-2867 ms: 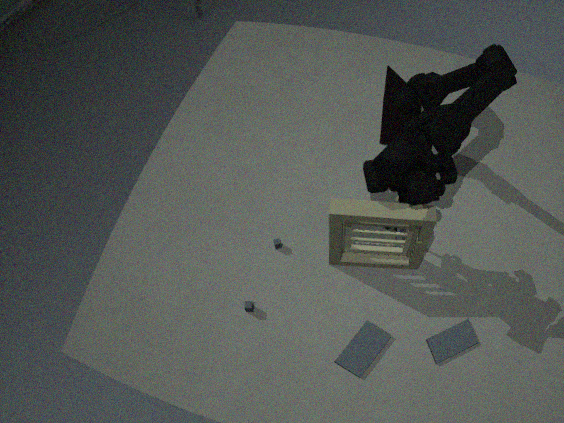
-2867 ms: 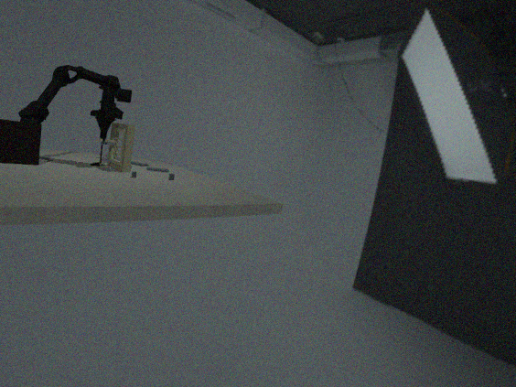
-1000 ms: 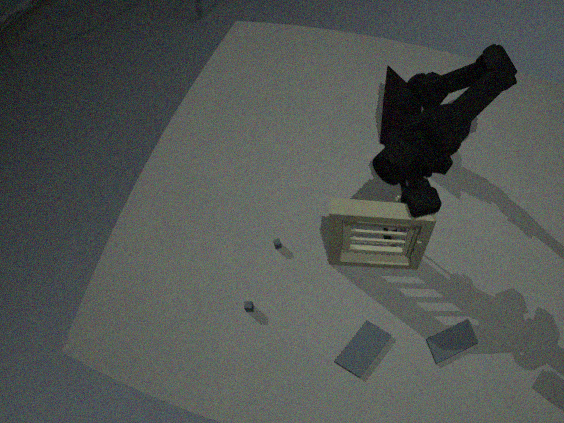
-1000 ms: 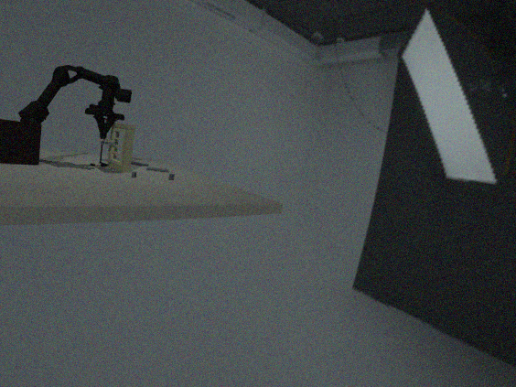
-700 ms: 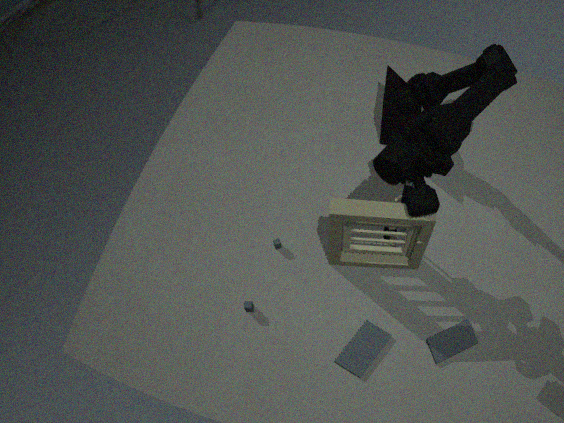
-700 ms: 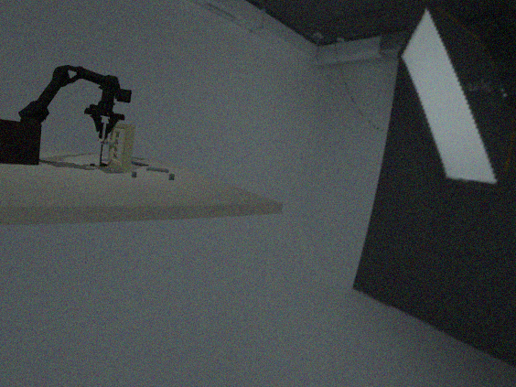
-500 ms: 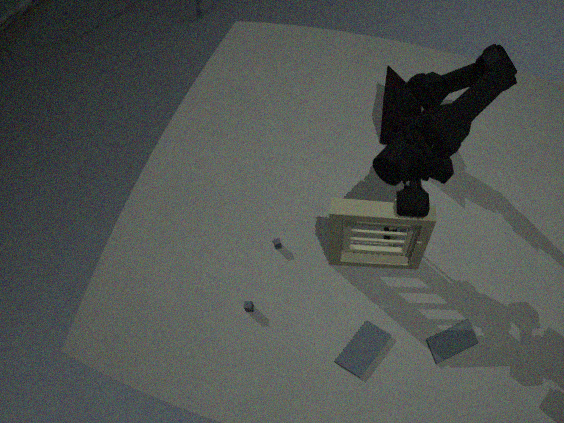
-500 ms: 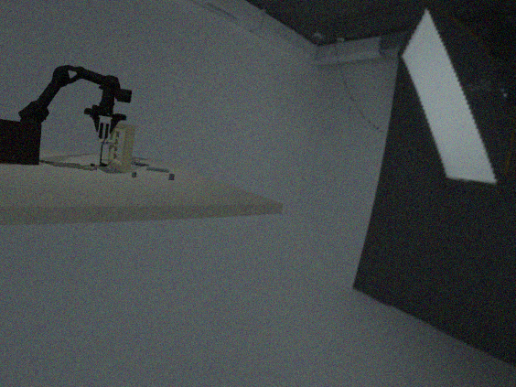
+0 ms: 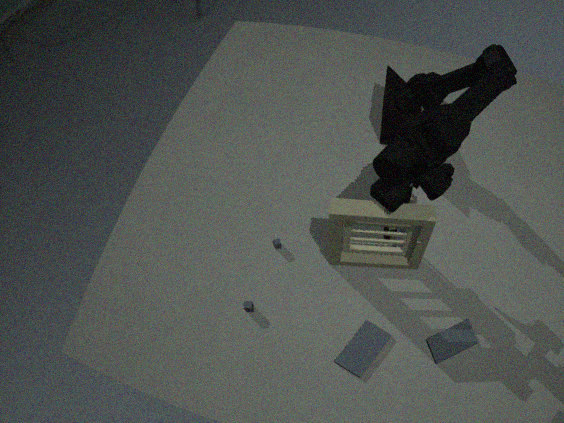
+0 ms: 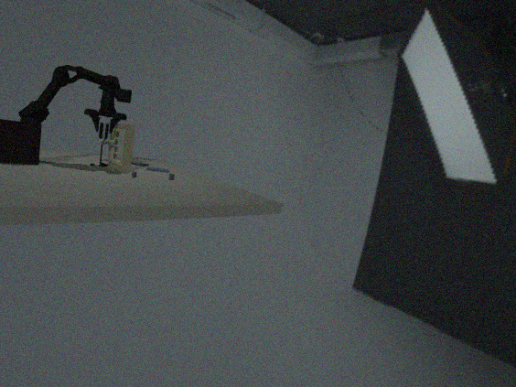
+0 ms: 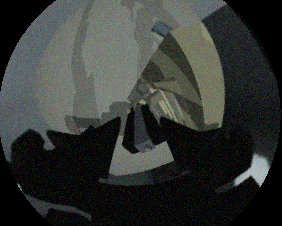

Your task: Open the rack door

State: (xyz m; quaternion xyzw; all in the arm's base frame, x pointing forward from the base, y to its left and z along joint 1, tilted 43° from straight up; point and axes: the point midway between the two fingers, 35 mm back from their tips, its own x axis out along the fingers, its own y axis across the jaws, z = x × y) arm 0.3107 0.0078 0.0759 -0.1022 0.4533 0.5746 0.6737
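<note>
The dark upright handle is 3 cm below my gripper tip and 1 cm to the right of it.
</note>
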